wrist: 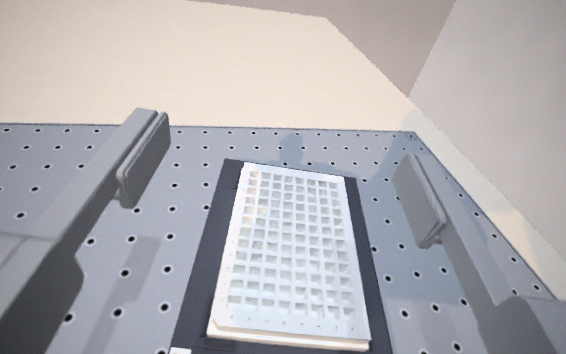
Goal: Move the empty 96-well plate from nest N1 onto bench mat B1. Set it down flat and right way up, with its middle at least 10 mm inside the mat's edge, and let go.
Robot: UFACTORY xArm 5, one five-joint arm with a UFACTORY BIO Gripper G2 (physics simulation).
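Places are measured from the arm's base along level axes (x up, y right, z ahead), in millimetres.
Where they show: hand at its tool point: (287,177).
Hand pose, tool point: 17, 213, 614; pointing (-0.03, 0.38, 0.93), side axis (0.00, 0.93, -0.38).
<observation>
Each offset is from my tool point to the top centre of the thing, as dx, dy, dz. "pt": to the spot under its first point. Level surfaces: height alone.
The white 96-well plate @[-71, +25, +17] (292,240) sits flat and right way up in the black nest N1 @[pt -85, -37, +6] (201,280), in the lower middle of the wrist view. Its wells face up. My gripper (282,177) is open, with nothing between its fingers. One finger is to the left of the plate and the other to the right, both apart from it, and the fingertips appear above the level of the plate. Bench mat B1 does not show in this view.
The nest stands on a grey perforated board @[dx -97] (125,255). A cream table top @[dx -110] (175,65) extends beyond the board's far edge. A grey wall (505,100) rises at the right. Shadows fall on the board around the nest.
</observation>
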